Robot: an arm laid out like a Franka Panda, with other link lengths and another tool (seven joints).
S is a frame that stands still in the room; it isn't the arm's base.
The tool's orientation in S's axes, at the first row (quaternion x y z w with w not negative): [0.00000, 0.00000, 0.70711, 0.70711]
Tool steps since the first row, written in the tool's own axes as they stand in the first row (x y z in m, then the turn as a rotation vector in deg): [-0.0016, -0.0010, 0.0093, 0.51, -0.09, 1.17]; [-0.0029, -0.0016, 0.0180, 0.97, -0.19, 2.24]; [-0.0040, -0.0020, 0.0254, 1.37, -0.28, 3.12]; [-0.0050, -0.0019, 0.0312, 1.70, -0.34, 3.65]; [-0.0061, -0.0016, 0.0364, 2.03, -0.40, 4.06]
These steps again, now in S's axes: [0.0010, -0.0016, 0.0093, 0.09, 0.51, 1.17]; [0.0016, -0.0029, 0.0180, 0.19, 0.97, 2.24]; [0.0020, -0.0040, 0.0254, 0.28, 1.37, 3.12]; [0.0019, -0.0050, 0.0312, 0.34, 1.70, 3.65]; [0.0016, -0.0061, 0.0364, 0.40, 2.03, 4.06]
